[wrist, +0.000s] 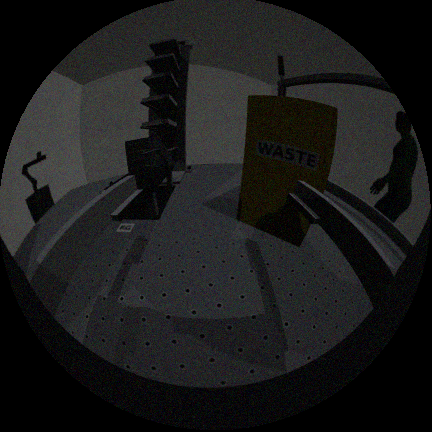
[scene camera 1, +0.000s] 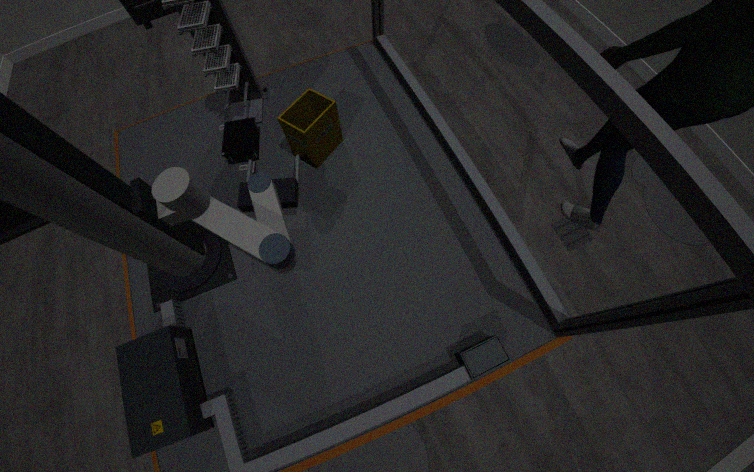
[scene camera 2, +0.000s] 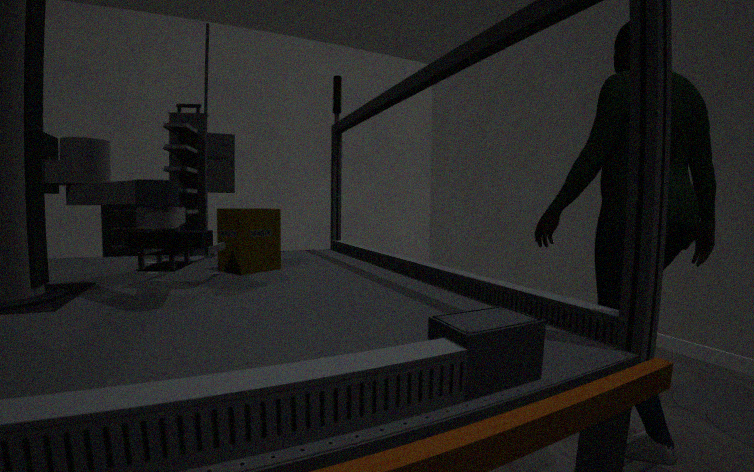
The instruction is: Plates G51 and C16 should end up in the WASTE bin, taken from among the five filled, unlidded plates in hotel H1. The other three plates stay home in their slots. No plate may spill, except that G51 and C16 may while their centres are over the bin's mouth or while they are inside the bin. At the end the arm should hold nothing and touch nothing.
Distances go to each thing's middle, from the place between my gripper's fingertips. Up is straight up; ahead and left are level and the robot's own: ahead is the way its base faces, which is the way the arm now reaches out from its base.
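There is the hotel H1 [scene camera 2: 199, 201], and my gripper is 19 cm below it, 4 cm past it and 44 cm to the right of it. The cabinet [scene camera 1: 153, 380], counted from my hand, is 58 cm to the right, 53 cm behind and 3 cm below. As for the small box [scene camera 2: 500, 359], I find it 84 cm to the right of my hand, 34 cm ahead of it and 5 cm below it.
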